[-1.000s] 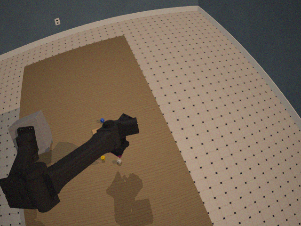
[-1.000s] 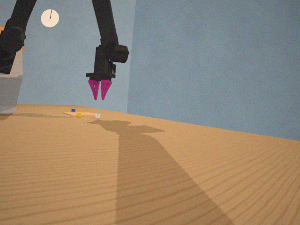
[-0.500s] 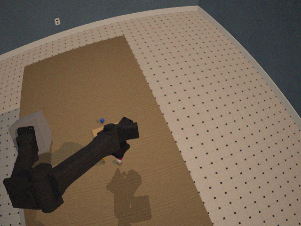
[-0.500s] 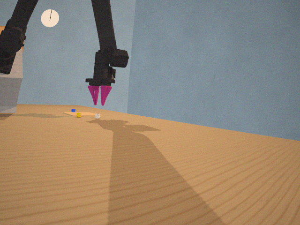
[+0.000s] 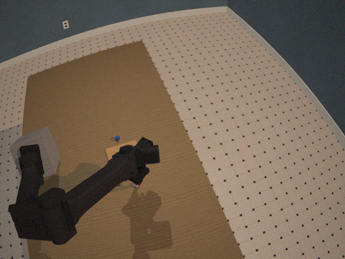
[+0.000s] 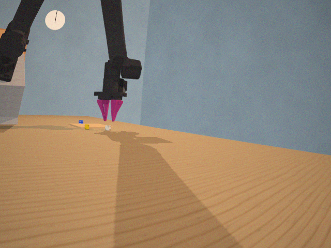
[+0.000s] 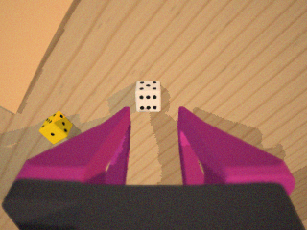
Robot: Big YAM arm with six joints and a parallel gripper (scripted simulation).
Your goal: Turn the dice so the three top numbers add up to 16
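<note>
The white die is 3 cm below my hand. The rest, counted from my hand: mat 14 cm to the left, 4 cm below, 2 cm behind; blue die 25 cm to the left, 3 cm below, 3 cm behind; yellow die 7 cm behind, 4 cm to the left, 3 cm below.
</note>
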